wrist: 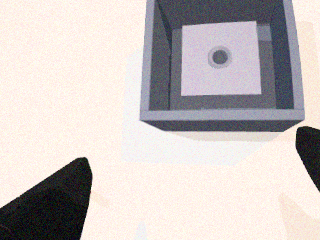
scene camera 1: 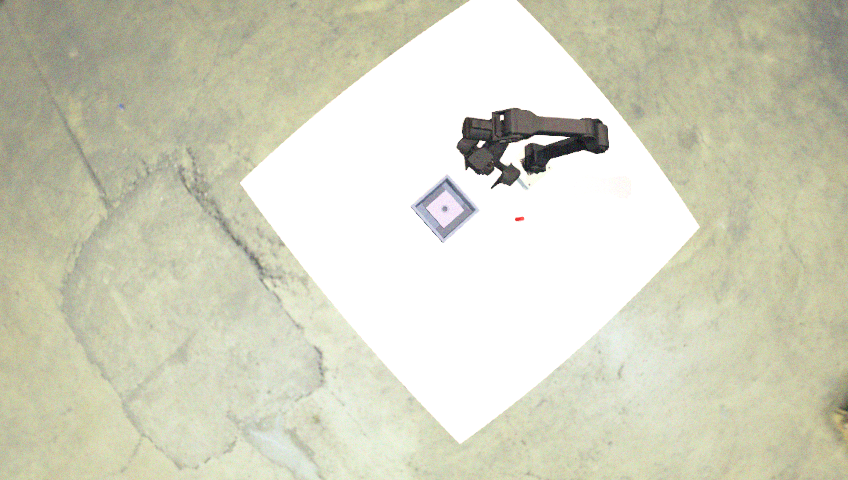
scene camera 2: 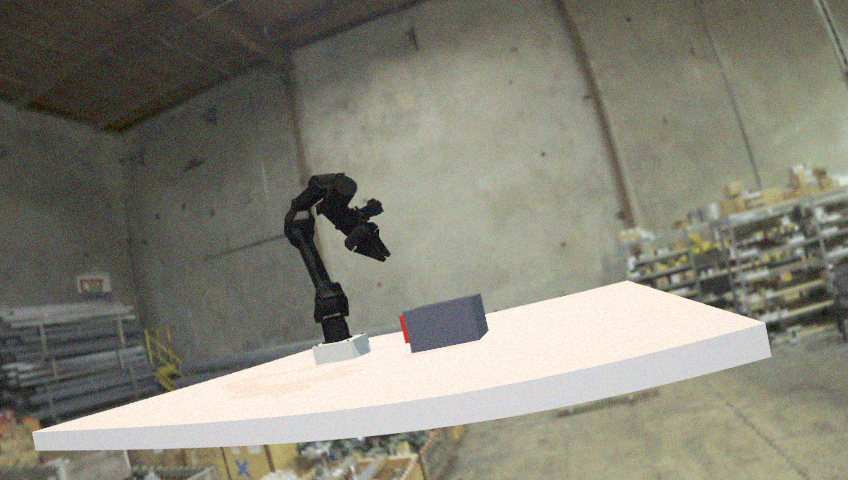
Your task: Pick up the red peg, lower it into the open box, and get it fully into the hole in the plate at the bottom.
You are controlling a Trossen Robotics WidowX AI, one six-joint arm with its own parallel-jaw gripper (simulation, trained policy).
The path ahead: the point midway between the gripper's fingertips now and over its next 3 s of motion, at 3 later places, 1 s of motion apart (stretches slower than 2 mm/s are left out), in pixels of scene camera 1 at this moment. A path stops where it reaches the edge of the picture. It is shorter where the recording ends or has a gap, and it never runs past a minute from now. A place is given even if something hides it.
My gripper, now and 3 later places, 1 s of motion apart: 478,179; 510,192; 517,210; 517,218
